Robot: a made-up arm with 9 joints. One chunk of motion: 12 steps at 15 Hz.
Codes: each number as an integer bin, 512 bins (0 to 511) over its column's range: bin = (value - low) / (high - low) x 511, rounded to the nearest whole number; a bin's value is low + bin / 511 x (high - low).
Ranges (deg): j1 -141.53..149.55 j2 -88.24..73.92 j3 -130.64..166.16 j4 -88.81..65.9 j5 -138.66..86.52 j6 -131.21..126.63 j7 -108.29..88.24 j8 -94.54..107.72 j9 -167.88..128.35
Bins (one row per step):
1: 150 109 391 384 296 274 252 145 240
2: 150 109 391 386 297 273 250 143 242
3: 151 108 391 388 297 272 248 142 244
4: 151 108 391 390 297 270 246 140 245
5: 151 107 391 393 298 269 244 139 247
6: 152 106 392 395 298 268 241 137 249
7: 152 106 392 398 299 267 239 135 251
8: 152 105 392 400 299 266 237 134 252
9: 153 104 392 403 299 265 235 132 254
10: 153 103 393 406 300 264 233 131 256
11: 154 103 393 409 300 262 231 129 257
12: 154 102 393 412 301 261 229 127 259
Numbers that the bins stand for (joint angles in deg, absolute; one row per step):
1: -56.09 -53.65 96.46 27.45 -8.22 7.04 -11.37 -37.15 -28.75
2: -56.09 -53.65 96.46 28.06 -7.78 6.54 -12.14 -37.94 -27.59
3: -55.52 -53.97 96.46 28.66 -7.78 6.04 -12.91 -38.33 -26.43
4: -55.52 -53.97 96.46 29.27 -7.78 5.03 -13.68 -39.13 -25.85
5: -55.52 -54.28 96.46 30.17 -7.34 4.52 -14.45 -39.52 -24.69
6: -54.95 -54.60 97.04 30.78 -7.34 4.02 -15.60 -40.31 -23.53
7: -54.95 -54.60 97.04 31.69 -6.90 3.51 -16.37 -41.11 -22.37
8: -54.95 -54.92 97.04 32.29 -6.90 3.01 -17.14 -41.50 -21.79
9: -54.38 -55.24 97.04 33.20 -6.90 2.50 -17.91 -42.29 -20.63
10: -54.38 -55.55 97.62 34.11 -6.46 2.00 -18.68 -42.69 -19.48
11: -53.81 -55.55 97.62 35.02 -6.46 0.99 -19.45 -43.48 -18.90
12: -53.81 -55.87 97.62 35.93 -6.02 0.49 -20.22 -44.27 -17.74

